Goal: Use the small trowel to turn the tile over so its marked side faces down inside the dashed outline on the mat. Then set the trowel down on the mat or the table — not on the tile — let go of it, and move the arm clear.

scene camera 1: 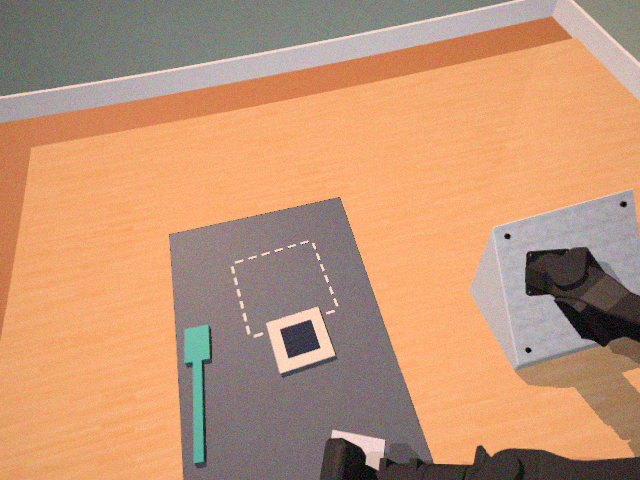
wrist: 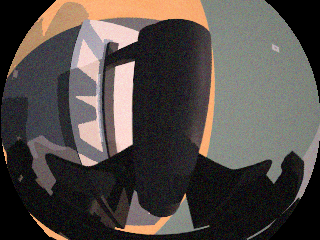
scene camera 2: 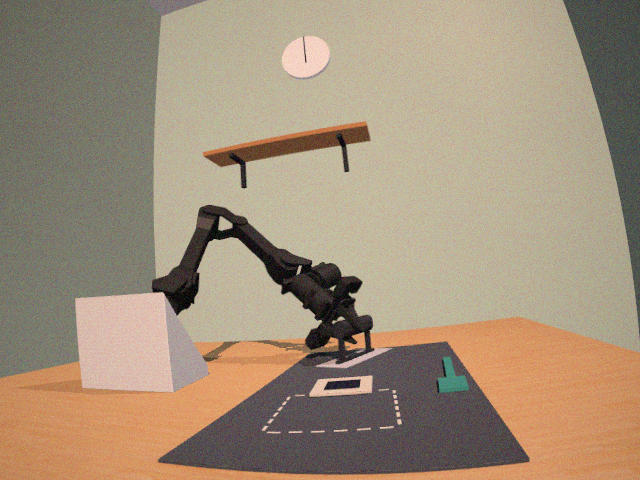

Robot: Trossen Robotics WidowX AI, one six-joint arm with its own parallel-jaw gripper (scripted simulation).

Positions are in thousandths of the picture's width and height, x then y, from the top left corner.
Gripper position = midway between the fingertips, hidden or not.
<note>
In view: the gripper (scene camera 2: 563, 703), a tile (scene camera 1: 471, 707), a trowel (scene camera 1: 309, 709) and a grey mat (scene camera 1: 396, 866).
The tile shows as well in scene camera 2 (scene camera 2: 568, 801). The gripper shows as well in the wrist view (wrist: 498, 610).
</note>
